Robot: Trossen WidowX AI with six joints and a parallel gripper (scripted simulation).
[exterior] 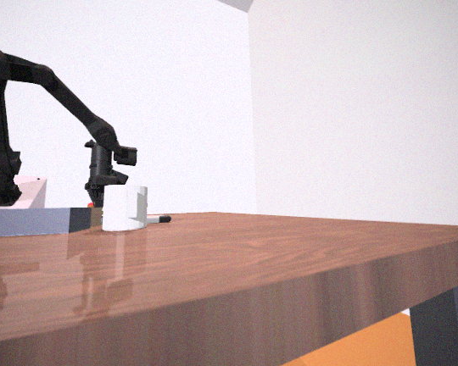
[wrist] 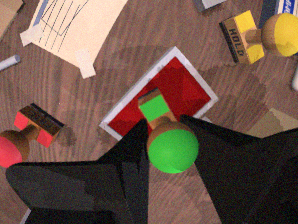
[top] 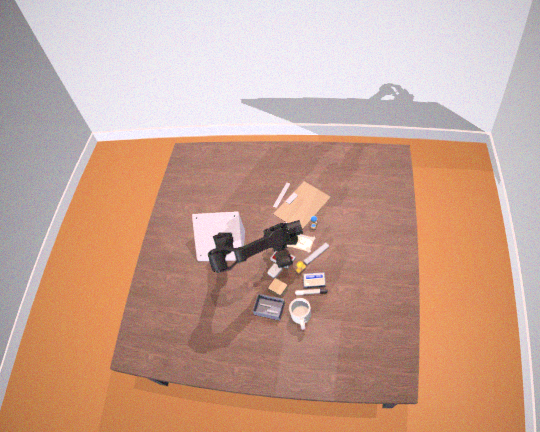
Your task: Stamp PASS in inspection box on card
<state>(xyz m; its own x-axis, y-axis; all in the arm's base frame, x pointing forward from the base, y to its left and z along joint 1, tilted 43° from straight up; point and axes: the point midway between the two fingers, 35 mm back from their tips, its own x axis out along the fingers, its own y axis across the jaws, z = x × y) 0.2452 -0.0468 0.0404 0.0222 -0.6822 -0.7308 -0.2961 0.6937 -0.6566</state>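
My gripper tip is now right at the green stamp. Round my gripper tip: red stamp: 40 mm behind, 110 mm to the left, 20 mm below; then red ink pad: 30 mm below; then yellow-knobbed stamp: 80 mm ahead, 60 mm to the right, 20 mm below.
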